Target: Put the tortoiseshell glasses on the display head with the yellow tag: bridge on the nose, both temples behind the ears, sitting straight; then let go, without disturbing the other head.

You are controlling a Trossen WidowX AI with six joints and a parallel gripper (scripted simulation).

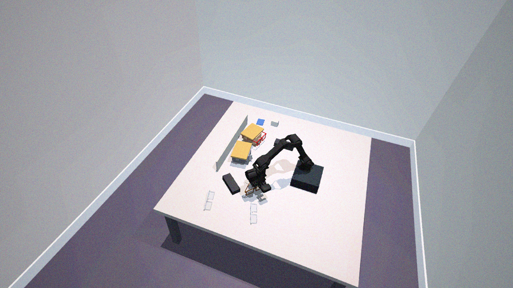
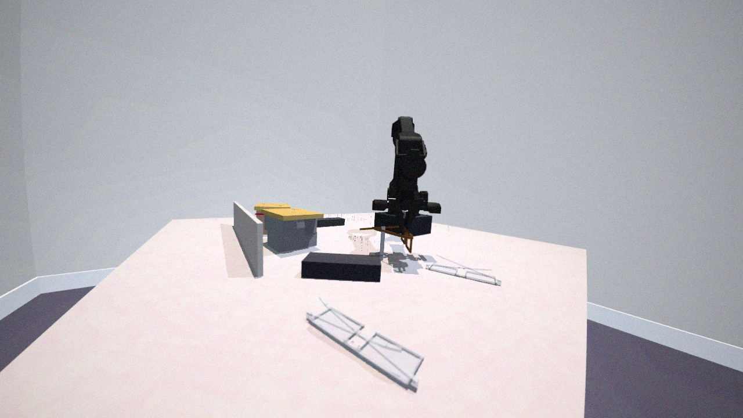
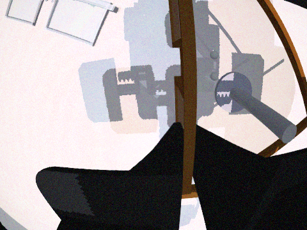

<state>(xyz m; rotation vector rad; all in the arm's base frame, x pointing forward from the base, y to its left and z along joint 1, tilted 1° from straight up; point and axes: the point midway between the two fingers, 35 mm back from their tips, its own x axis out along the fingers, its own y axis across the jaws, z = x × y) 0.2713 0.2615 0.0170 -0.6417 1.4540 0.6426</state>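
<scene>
Now: the thin post 5 cm ahead of my gripper tip, 4 cm to the right of it and 3 cm below it. Round my gripper tip: blue tag (21 cm ahead, 74 cm to the right, 6 cm below); grey wall panel (33 cm ahead, 38 cm to the right); grey display head (20 cm ahead, 26 cm to the right).
</scene>
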